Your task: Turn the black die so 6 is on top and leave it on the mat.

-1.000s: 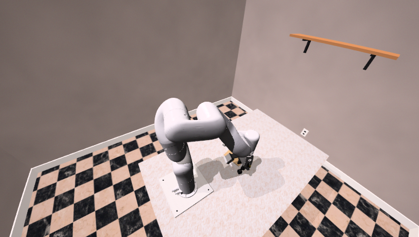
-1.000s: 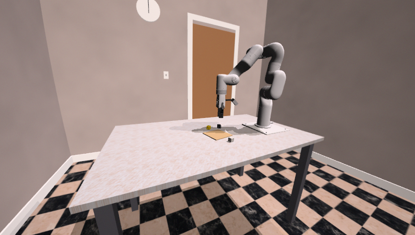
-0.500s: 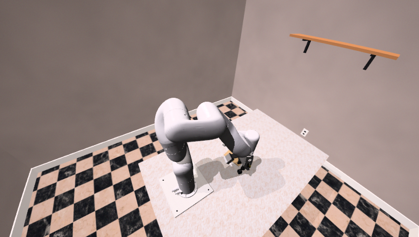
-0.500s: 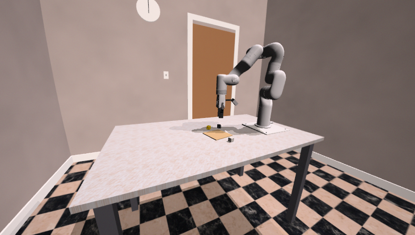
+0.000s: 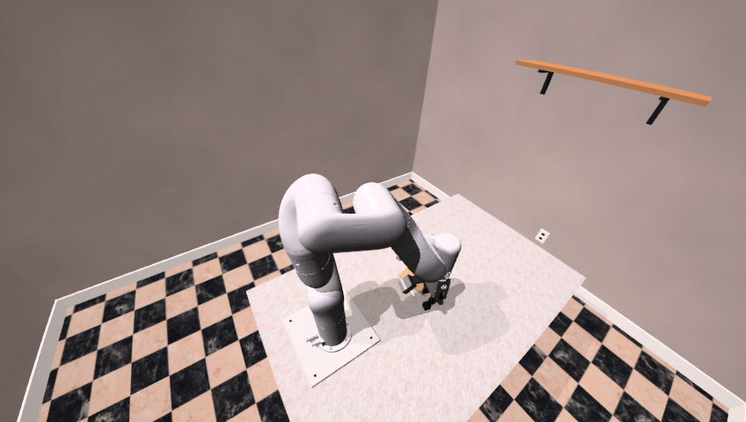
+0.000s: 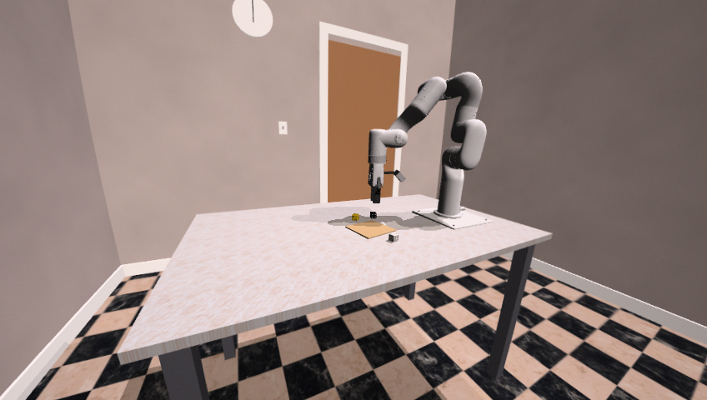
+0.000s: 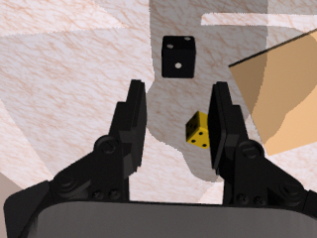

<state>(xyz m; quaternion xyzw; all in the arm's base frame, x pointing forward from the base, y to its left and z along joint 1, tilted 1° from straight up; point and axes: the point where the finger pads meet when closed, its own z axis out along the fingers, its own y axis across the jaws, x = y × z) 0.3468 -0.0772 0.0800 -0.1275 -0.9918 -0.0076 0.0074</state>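
The black die is 8 cm below my hand and 1 cm ahead of it. Also, from my hand: white die: 25 cm to the left, 8 cm below, 5 cm ahead; then tan mat: 12 cm to the left, 9 cm below, 8 cm ahead; then yellow die: 9 cm ahead, 8 cm below.
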